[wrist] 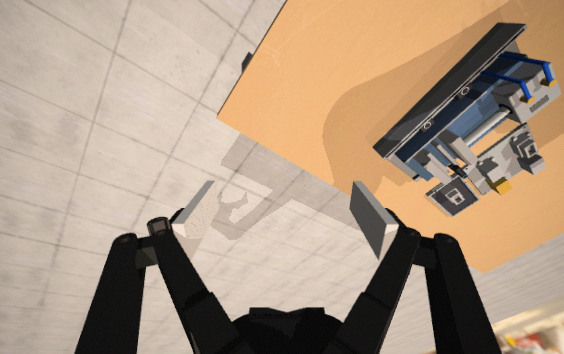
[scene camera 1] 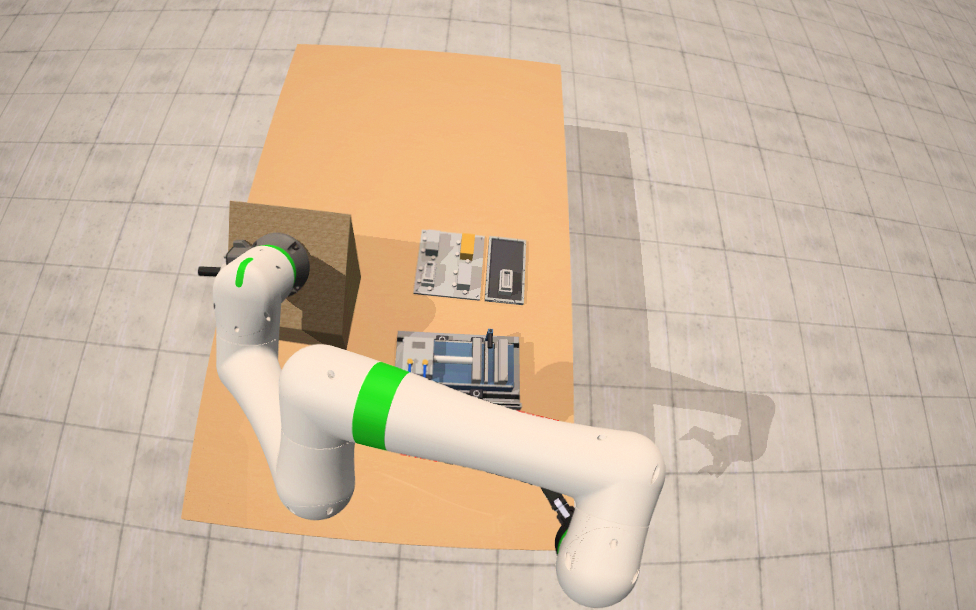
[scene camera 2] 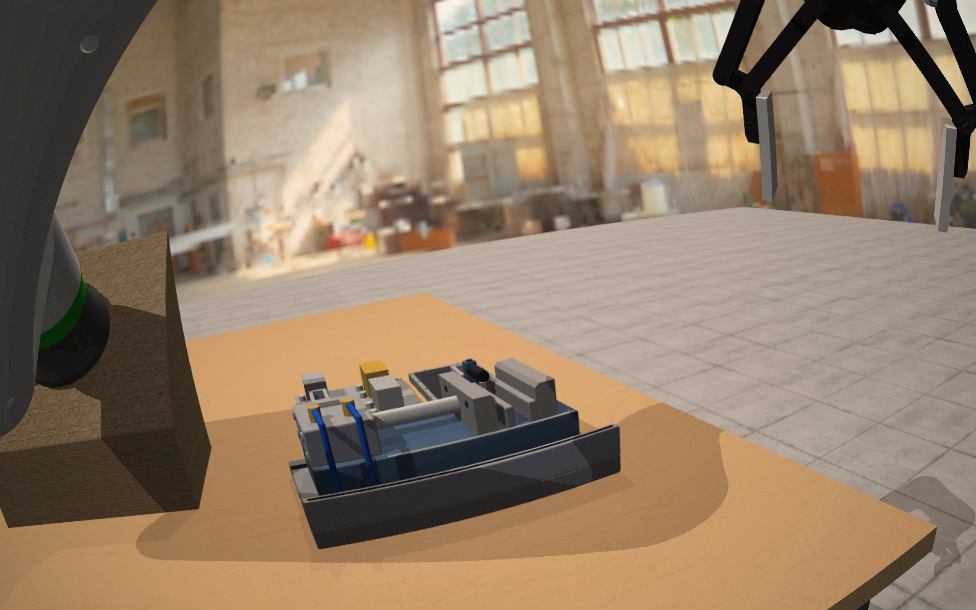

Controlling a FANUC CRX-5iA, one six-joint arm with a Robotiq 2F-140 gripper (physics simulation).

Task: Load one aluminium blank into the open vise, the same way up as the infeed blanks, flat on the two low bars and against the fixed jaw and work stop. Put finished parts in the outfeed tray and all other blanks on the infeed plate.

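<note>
My gripper (scene camera 2: 856, 214) (wrist: 284, 194) is wide open and empty, high beyond the table's corner. The vise's grey moving jaw (scene camera 1: 477, 359) (scene camera 2: 467, 402) and fixed jaw (scene camera 1: 502, 359) (scene camera 2: 529, 388) stand apart; thin low bars and no blank show between them. The black work stop (scene camera 1: 490, 338) (scene camera 2: 475, 370) is at one end. The infeed plate (scene camera 1: 446, 289) bears two plain grey blocks (scene camera 1: 431, 241) (scene camera 1: 464, 276), an amber block (scene camera 1: 467, 246) (scene camera 2: 373, 372) (wrist: 501, 186) and a grey part with a pocket (scene camera 1: 428, 271) (wrist: 527, 149). The dark outfeed tray (scene camera 1: 506, 251) (wrist: 452, 211) holds one pocketed part (scene camera 1: 506, 280) (wrist: 455, 196).
A brown pedestal (scene camera 1: 313, 224) (scene camera 2: 136, 359) carries the arm's base. The arm's white forearm (scene camera 1: 475, 424) crosses above the vise's near side in the first scene view. Two blue hoses (scene camera 2: 363, 438) (wrist: 505, 77) curve over the vise's end block. A long dark rail (scene camera 2: 467, 489) runs alongside the vise.
</note>
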